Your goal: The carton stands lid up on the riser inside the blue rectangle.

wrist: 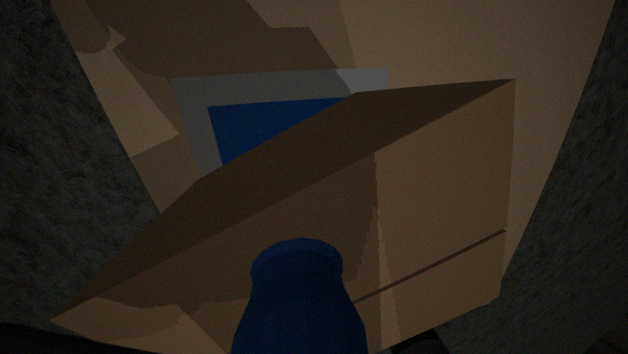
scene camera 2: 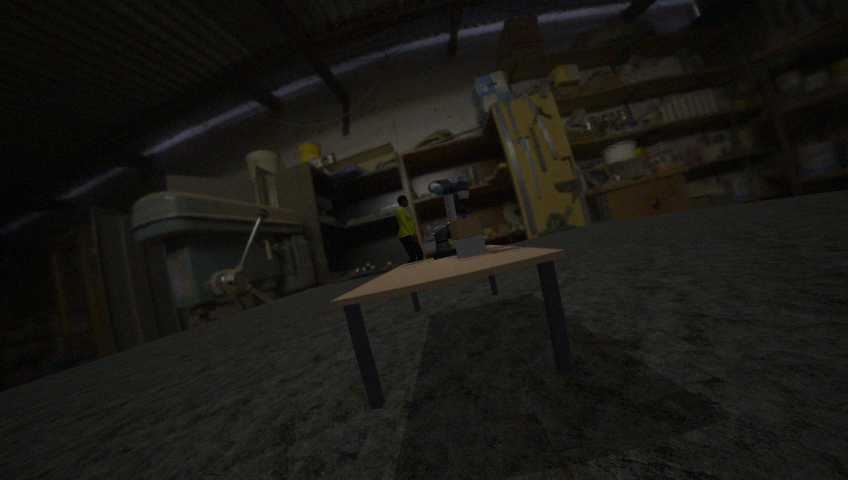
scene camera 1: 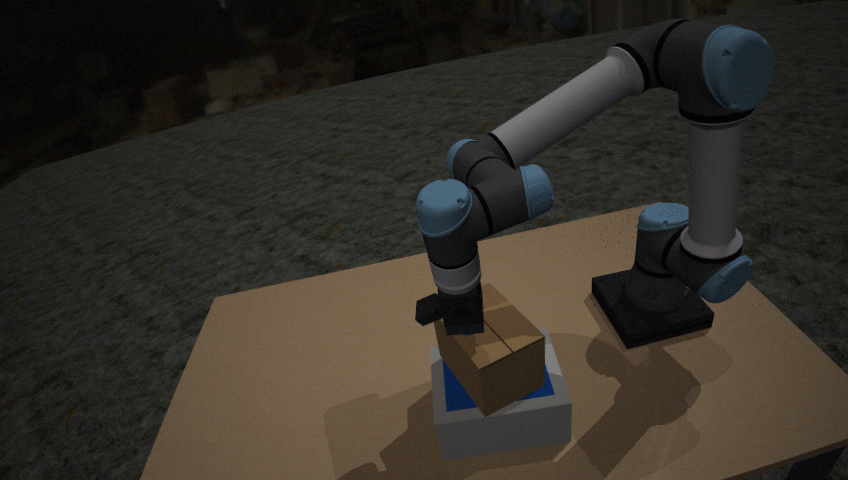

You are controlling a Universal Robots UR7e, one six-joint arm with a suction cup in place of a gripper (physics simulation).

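Seen in the pictures: end effector, tool point: (wrist: 311,251) (scene camera 2: 464,220); arm's base, origin of the base link: (scene camera 2: 443,251) (scene camera 1: 655,290).
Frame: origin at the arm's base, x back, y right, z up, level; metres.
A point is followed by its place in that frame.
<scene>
A brown cardboard carton (scene camera 1: 504,364) {x -0.452, y -0.262, z 0.186 m} (wrist: 439,198) {x -0.512, y -0.122, z 0.209 m} is lid up, its tape seam on top, over the grey riser (scene camera 1: 504,427) {x -0.469, y -0.275, z 0.034 m} (wrist: 192,114) {x -0.561, y -0.253, z 0.073 m} (scene camera 2: 472,246) {x -0.582, y -0.173, z 0.011 m}. It is turned at an angle to the riser, with one corner pointing toward the front. It covers most of the blue rectangle (scene camera 1: 454,388) {x -0.540, y -0.189, z 0.073 m} (wrist: 254,123) {x -0.542, y -0.201, z 0.073 m}, which shows at the left and right of the carton. My suction cup (scene camera 1: 468,330) {x -0.492, y -0.172, z 0.197 m} (wrist: 296,264) presses on the carton's lid near its left back part and holds it. I cannot tell whether the carton's bottom touches the riser.
The riser stands on a wooden table (scene camera 1: 295,358) {x -0.925, y 0.136, z -0.047 m} (scene camera 2: 444,271) {x -1.078, y 0.052, z -0.047 m}. The arm's black base (scene camera 1: 651,316) {x -0.057, y -0.076, z -0.001 m} is bolted at the table's back right. Dark floor lies all around; workshop shelves stand far behind in the second scene view.
</scene>
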